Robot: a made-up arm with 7 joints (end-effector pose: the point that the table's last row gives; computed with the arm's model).
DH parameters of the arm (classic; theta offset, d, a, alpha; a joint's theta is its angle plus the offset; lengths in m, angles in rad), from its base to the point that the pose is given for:
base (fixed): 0 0.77 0.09 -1.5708
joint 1: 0.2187 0 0.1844 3.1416
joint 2: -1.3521 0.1 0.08 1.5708
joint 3: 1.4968 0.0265 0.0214 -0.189
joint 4: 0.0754 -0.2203 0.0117 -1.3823
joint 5: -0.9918 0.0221 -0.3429 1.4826
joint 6: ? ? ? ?
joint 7: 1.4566 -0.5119 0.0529 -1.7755
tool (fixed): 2.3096 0.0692 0 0
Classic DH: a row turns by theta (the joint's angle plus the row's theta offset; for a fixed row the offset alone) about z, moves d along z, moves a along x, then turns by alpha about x.
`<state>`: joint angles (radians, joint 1 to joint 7).
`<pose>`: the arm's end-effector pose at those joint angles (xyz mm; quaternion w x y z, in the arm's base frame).
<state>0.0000 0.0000 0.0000 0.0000 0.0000 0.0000 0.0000</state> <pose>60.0 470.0 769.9 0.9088 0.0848 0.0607 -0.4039</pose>
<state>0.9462 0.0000 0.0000 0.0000 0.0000 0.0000 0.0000</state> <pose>72.4 470.0 794.2 0.7814 -0.1085 0.4681 -0.3982</pose>
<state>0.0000 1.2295 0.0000 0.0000 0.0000 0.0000 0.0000</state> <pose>162.2 470.0 545.5 0.7775 0.3022 -0.4746 -0.2810</pose>
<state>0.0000 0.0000 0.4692 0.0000 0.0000 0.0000 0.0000</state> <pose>60.0 462.6 499.2 0.9037 -0.1288 -0.0348 -0.4069</pose>
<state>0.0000 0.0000 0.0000 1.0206 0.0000 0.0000 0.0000</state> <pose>-39.6 258.9 232.1 0.8711 -0.3648 -0.1392 -0.2978</pose>
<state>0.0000 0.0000 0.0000 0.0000 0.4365 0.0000 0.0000</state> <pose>-156.1 244.6 769.9 0.9747 0.0696 0.0776 -0.1975</pose>
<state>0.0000 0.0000 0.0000 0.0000 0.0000 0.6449 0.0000</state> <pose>164.0 520.0 957.6 0.8723 -0.1873 0.2266 -0.3906</pose>
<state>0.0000 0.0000 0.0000 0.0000 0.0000 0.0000 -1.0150</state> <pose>24.2 470.0 694.4 0.8238 0.2704 -0.3886 -0.3117</pose>
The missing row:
joint 6: -1.4408 1.1311 0.0293 0.5989
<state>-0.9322 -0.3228 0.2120 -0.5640 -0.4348 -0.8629 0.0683</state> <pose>393.7 603.3 1028.8 0.5484 0.6421 -0.3327 -0.4199</pose>
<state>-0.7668 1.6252 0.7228 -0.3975 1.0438 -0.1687 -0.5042</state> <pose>674.6 -147.6 512.8 0.3005 -0.0261 -0.9361 0.1812</pose>
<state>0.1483 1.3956 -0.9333 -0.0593 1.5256 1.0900 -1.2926</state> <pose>203.1 -543.1 199.0 0.3381 0.1474 -0.7179 0.5904</pose>
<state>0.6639 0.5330 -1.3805 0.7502 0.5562 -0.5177 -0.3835</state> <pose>-314.4 161.1 649.6 0.7156 0.6789 -0.0674 -0.1498</pose>
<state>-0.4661 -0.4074 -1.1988 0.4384 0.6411 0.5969 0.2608</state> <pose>-206.3 -85.5 1107.6 0.9779 0.0498 0.2031 -0.0061</pose>
